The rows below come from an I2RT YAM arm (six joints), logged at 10 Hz.
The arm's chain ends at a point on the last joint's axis. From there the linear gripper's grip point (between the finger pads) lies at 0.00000 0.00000 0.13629 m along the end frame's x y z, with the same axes.
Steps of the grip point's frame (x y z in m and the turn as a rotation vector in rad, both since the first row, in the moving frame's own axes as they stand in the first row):
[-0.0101, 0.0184, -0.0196, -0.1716, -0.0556, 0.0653]
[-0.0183, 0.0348, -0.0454, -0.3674, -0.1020, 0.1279]
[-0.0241, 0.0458, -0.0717, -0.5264, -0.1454, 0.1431]
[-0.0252, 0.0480, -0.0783, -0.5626, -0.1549, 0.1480]
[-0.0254, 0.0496, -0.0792, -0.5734, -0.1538, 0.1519]
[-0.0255, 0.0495, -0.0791, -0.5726, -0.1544, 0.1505]
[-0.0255, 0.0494, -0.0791, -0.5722, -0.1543, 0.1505]
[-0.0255, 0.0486, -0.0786, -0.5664, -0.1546, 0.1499]
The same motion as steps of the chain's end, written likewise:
[-0.0018, -0.0046, -0.0174, -0.1716, -0.0556, 0.0653]
[-0.0016, -0.0131, -0.0356, -0.3674, -0.1020, 0.1279]
[-0.0003, -0.0208, -0.0519, -0.5264, -0.1454, 0.1431]
[0.0002, -0.0226, -0.0558, -0.5626, -0.1549, 0.1480]
[0.0000, -0.0222, -0.0559, -0.5734, -0.1538, 0.1519]
[-0.0001, -0.0222, -0.0559, -0.5726, -0.1544, 0.1505]
[-0.0001, -0.0223, -0.0559, -0.5722, -0.1543, 0.1505]
[-0.0001, -0.0224, -0.0558, -0.5664, -0.1546, 0.1499]

